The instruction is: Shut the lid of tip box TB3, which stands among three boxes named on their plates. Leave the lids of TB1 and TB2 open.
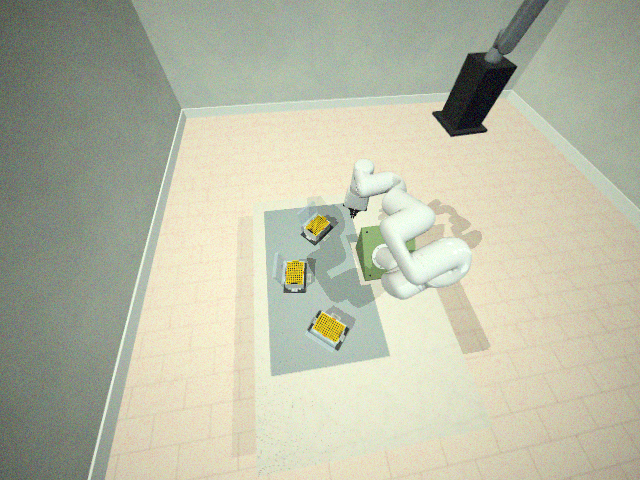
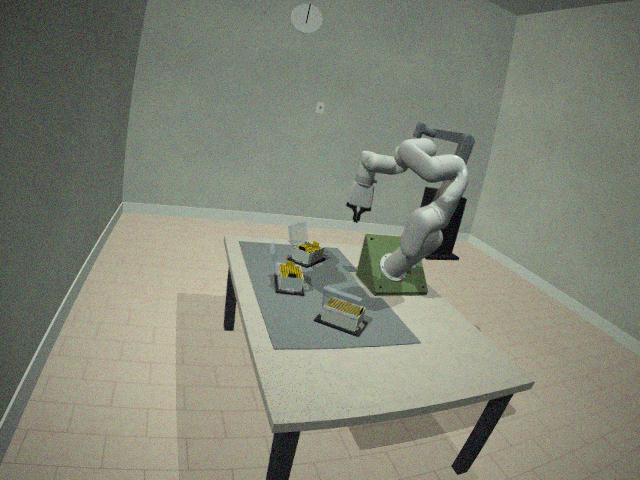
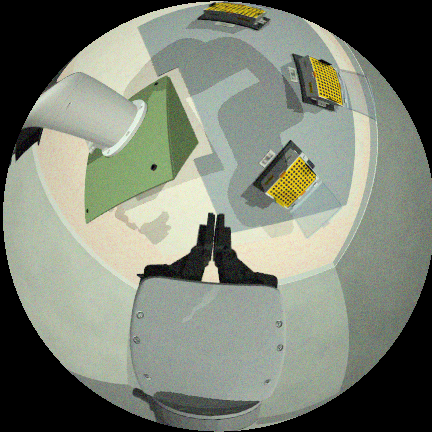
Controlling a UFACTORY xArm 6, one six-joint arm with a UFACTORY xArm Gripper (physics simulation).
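Places are measured from the arm's base along level axes (x ahead, y left, z up), in centimetres.
Pixels of known places: gripper, between the fingertips: (image 1: 352,216) (image 2: 355,221) (image 3: 214,222); arm's base, origin of its link: (image 1: 384,256) (image 2: 392,267) (image 3: 122,126).
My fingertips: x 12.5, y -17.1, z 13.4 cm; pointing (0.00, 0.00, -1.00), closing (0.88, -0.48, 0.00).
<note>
Ahead of a thing's pixels: the offset from my fingertips to its top centre. "spot": to the spot under its first point. Level surfaces: height alone.
Tip box TB3 @[dx +14.7, dy -9.5, dz -14.7 cm] (image 1: 316,225) (image 2: 308,253) (image 3: 294,184), with a yellow rack, is the box nearest my gripper. Its clear lid @[spot: dx +18.2, dy -15.9, dz -12.1 cm] (image 2: 298,233) (image 3: 318,207) stands open on the side away from the robot base. The middle box @[dx +31.1, dy +15.2, dz -14.7 cm] (image 1: 295,273) (image 2: 290,279) (image 3: 326,81) has its clear lid (image 1: 277,266) (image 3: 359,92) open. The third box (image 1: 329,327) (image 2: 343,313) (image 3: 235,10) also has an open lid @[spot: dx +26.7, dy +48.7, dz -7.7 cm] (image 2: 343,293). I cannot read which of these two is TB1 or TB2. My gripper (image 1: 353,213) (image 2: 356,219) (image 3: 214,222) is shut and empty, high above the table, to the base side of TB3.
The boxes stand on a grey-blue mat @[dz -22.2 cm] (image 1: 284,341) (image 2: 289,335) on a pale table @[dz -22.5 cm] (image 1: 361,413) (image 2: 387,387). The green wedge base (image 1: 368,258) (image 2: 369,268) (image 3: 125,185) carries the arm beside the mat. A black pedestal (image 1: 473,93) (image 2: 453,229) stands on the floor behind.
</note>
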